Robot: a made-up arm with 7 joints. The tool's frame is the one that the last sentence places.
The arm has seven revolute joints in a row. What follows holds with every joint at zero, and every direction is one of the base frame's.
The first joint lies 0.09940 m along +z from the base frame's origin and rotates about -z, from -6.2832 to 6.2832 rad.
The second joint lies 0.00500 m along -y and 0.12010 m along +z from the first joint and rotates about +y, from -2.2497 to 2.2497 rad.
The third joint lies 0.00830 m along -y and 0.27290 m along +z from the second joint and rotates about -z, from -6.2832 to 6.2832 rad.
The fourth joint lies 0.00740 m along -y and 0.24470 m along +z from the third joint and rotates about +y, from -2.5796 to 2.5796 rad.
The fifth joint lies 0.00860 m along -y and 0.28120 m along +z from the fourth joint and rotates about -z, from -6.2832 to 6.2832 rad.
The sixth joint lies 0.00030 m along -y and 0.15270 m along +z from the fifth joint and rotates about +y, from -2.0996 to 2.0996 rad.
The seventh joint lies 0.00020 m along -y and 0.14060 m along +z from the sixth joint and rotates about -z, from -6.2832 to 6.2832 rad.
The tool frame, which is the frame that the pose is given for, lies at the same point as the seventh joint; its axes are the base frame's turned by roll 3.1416, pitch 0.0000 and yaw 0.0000 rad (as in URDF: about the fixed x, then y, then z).
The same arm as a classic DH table. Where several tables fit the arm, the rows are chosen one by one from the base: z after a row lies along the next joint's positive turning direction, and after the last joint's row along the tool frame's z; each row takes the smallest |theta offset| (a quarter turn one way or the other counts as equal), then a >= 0, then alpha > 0; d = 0 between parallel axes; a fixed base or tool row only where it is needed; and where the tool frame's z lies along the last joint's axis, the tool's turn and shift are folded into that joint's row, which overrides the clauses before.
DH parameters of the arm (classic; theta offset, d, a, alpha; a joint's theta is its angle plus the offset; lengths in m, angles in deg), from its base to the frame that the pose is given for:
base (fixed): 0.00 0.0000 0.0000 180.00
joint 1: 0.00 -0.2195 0.0000 90.00
joint 2: 0.00 -0.0133 0.0000 -90.00
joint 3: 0.00 -0.5176 0.0000 90.00
joint 4: 0.00 -0.0160 0.0000 -90.00
joint 5: 0.00 -0.4339 0.0000 90.00
joint 6: 0.00 -0.0005 0.0000 -90.00
joint 7: 0.00 -0.1406 0.0000 0.00
Joint limits (deg, base to tool): -360.00..360.00 -128.90..128.90 -360.00..360.00 -147.80..147.80 -360.00..360.00 -120.30..120.30 -360.00..360.00

